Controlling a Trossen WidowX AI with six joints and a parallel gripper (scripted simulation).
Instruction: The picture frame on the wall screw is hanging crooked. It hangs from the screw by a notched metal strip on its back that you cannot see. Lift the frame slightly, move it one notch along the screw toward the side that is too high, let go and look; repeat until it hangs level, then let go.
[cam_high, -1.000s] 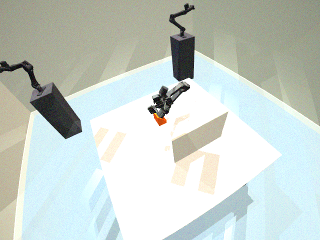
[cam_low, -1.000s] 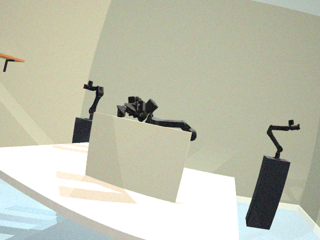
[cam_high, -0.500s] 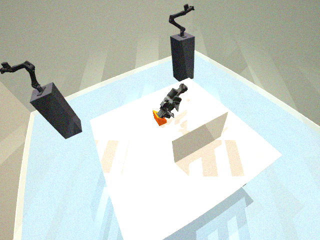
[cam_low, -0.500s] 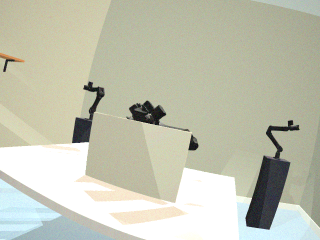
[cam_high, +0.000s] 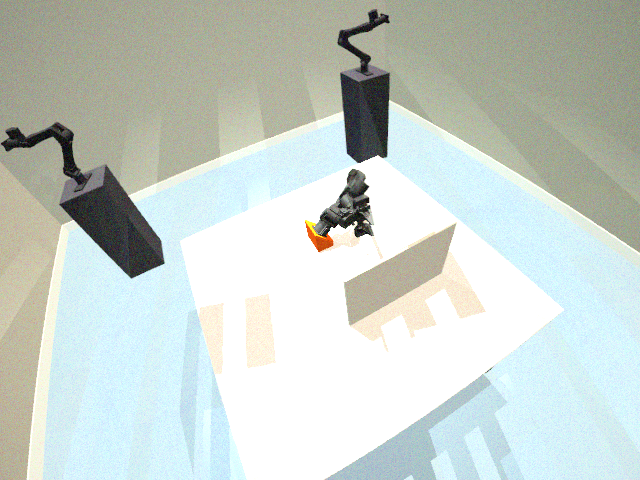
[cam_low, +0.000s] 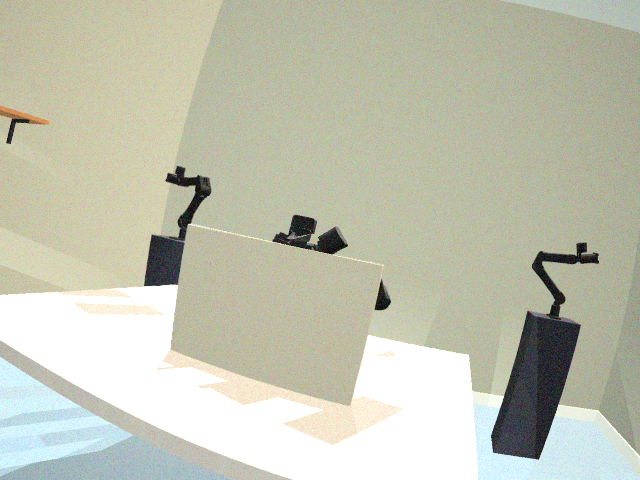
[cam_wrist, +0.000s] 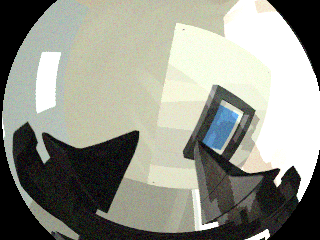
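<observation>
My gripper tip is now 130 mm above the picture frame, 120 mm short of it and 20 mm to the right of it. From my gripper tip the other things lie so: wall panel: 140 mm below, 130 mm ahead, 30 mm to the left.
</observation>
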